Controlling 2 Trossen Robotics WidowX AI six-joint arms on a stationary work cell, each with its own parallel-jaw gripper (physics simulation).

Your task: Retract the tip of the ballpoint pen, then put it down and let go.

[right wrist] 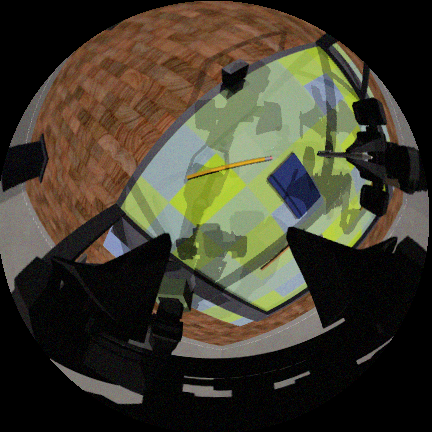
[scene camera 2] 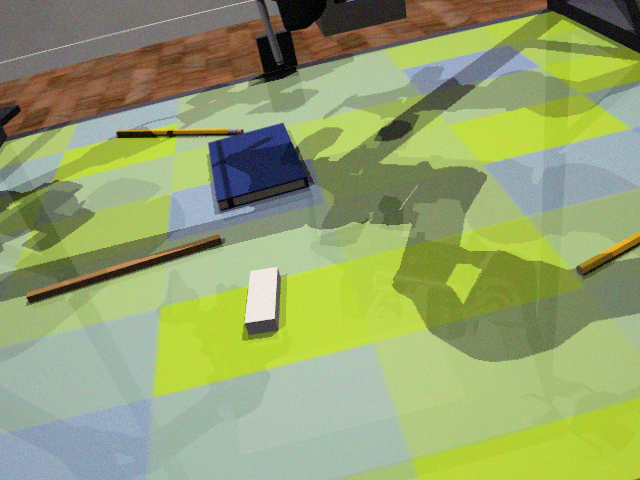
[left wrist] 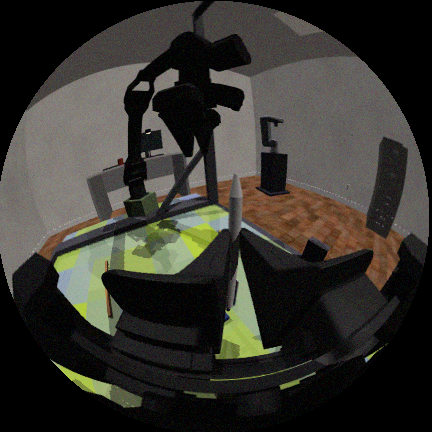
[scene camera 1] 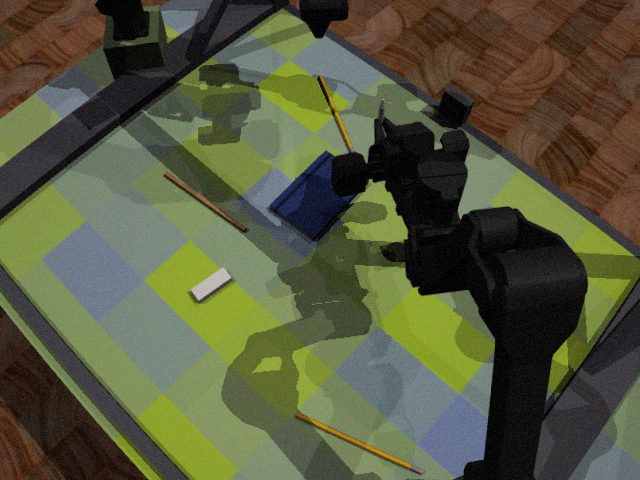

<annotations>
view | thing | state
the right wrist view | my left gripper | -
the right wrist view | my right gripper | -
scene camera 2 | brown stick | on the table
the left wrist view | my left gripper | -
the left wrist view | my right gripper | -
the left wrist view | ballpoint pen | -
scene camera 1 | my left gripper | -
</annotations>
